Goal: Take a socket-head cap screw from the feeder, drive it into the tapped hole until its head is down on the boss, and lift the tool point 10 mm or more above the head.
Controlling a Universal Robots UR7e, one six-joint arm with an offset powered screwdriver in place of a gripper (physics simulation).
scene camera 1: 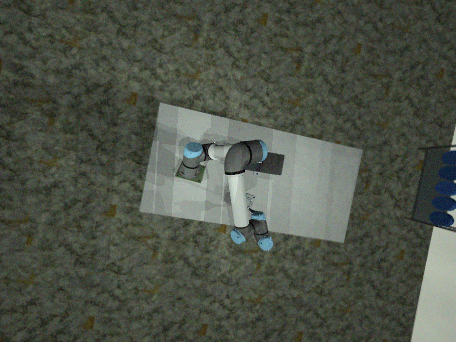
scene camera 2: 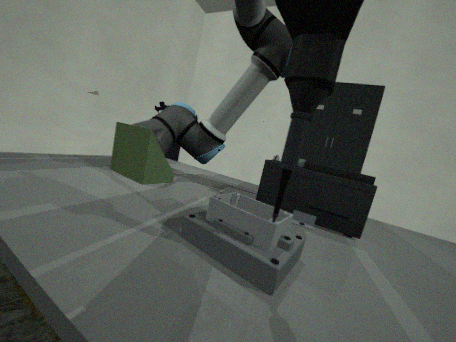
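Note:
My screwdriver tool (scene camera 2: 274, 219) points down with its thin dark bit at the near right corner of the light grey open housing (scene camera 2: 246, 219). The bit tip is at or just above the corner's rim; the boss, its tapped hole and any screw at the tip are too small and dark to make out. The housing sits on a grey fixture block (scene camera 2: 225, 251). The feeder, a dark box (scene camera 2: 320, 200) (scene camera 1: 273, 164), stands behind the fixture in the scene camera 2 view. In the scene camera 1 view the arm largely hides the tool and housing.
A green wedge (scene camera 2: 134, 154) carries the arm's base at the left. A clamp block (scene camera 2: 286, 242) sits on the fixture beside the housing. A tall dark cabinet (scene camera 2: 367, 125) rises behind the feeder. A dark rack with blue round items (scene camera 1: 446, 187) is at the far right.

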